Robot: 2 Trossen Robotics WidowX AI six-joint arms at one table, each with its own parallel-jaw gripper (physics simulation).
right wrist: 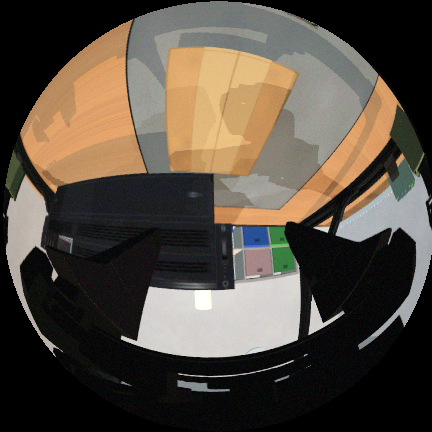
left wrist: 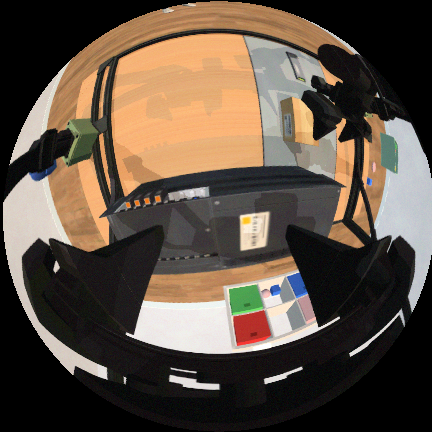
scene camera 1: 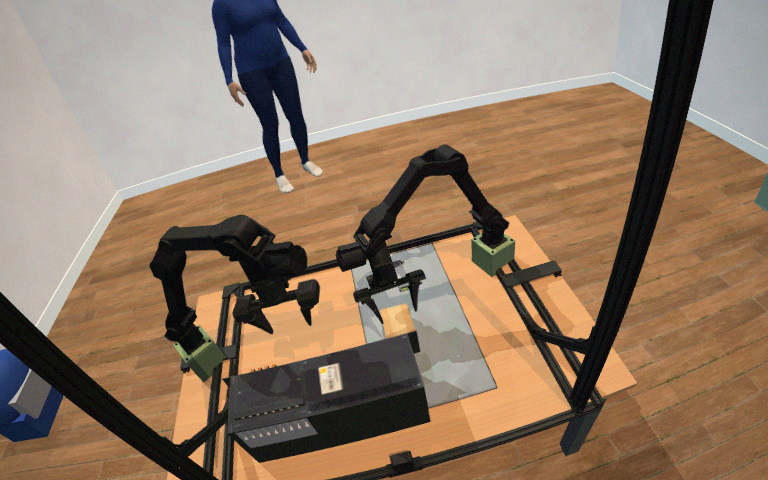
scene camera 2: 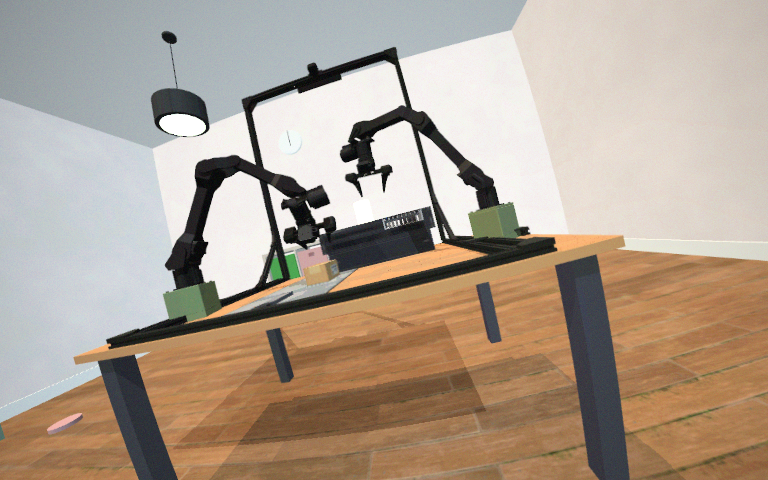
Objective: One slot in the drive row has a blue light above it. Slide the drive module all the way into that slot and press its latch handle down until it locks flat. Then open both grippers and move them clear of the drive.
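Frame: origin at the left arm's base, x back, y left, z down, level; metres.
Seen in the pictures: left gripper, between the fingertips: (left wrist: 226,231) (scene camera 1: 291,328) (scene camera 2: 373,195); right gripper, between the fingertips: (right wrist: 224,231) (left wrist: 327,139) (scene camera 1: 399,317) (scene camera 2: 318,245); left arm's base, origin of its link: (left wrist: 66,142) (scene camera 1: 192,342) (scene camera 2: 490,207); right arm's base, origin of its link: (scene camera 1: 493,239) (scene camera 2: 190,286).
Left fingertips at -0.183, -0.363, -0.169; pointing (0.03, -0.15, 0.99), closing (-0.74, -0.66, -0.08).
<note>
Offsets run from my left fingertips to a thing's top centre, as dx, dy, dz. "*": to the spot under its first point. Level surfaces: height alone.
The black drive chassis {+0.030, -0.088, +0.100} (scene camera 1: 368,376) (scene camera 2: 379,243) (left wrist: 190,225) (right wrist: 135,200) stands on the table. Its drive row {* +0.074, +0.034, +0.133} (left wrist: 165,196) shows orange-marked handles and paler ones beside them, with a tiny blue spot near the paler ones. Slot depth and latch state are too small to tell. A small flat dark piece {* -0.432, +0.107, +0.264} (left wrist: 296,66) lies on the grey mat; I cannot tell if it is the drive module. My left gripper (scene camera 1: 289,327) (scene camera 2: 373,193) (left wrist: 226,231) is open and empty, above and apart from the chassis. My right gripper (scene camera 1: 398,316) (scene camera 2: 318,243) (right wrist: 224,231) is open and empty above the cardboard box.
The cardboard box {-0.260, -0.044, +0.213} (scene camera 1: 398,320) (scene camera 2: 321,272) (left wrist: 297,122) (right wrist: 220,110) sits on the grey mat {dz +0.273} (scene camera 1: 464,362) (right wrist: 330,125), near the chassis end. Black frame rails (scene camera 1: 509,433) edge the table, and a frame post (scene camera 1: 651,169) rises at the right in scene camera 1.
</note>
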